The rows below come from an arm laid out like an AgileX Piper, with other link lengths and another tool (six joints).
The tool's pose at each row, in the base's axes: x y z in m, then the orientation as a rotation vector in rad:
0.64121 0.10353 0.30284 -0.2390 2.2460 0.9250
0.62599 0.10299 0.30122 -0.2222 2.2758 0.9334
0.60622 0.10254 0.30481 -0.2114 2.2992 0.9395
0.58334 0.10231 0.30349 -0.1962 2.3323 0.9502
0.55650 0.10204 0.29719 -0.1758 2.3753 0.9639
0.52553 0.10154 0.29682 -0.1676 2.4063 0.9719
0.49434 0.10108 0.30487 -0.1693 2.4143 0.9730
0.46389 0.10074 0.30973 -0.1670 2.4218 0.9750
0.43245 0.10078 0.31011 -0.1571 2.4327 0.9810
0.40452 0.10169 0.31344 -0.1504 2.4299 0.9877
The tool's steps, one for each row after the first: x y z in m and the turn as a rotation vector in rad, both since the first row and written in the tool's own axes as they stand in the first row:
0.01240 0.00485 -0.00757 0.0049 0.0224 0.0235
0.02477 0.01448 -0.02015 0.0083 0.0407 0.0402
0.04272 0.02281 -0.03171 0.0116 0.0673 0.0644
0.06691 0.02996 -0.04285 0.0161 0.1017 0.0960
0.09025 0.04189 -0.05935 0.0188 0.1284 0.1138
0.10822 0.05858 -0.08024 0.0191 0.1363 0.1157
0.12775 0.07329 -0.09903 0.0198 0.1427 0.1202
0.15100 0.08621 -0.11579 0.0204 0.1505 0.1320
0.16976 0.09998 -0.13162 0.0171 0.1473 0.1376

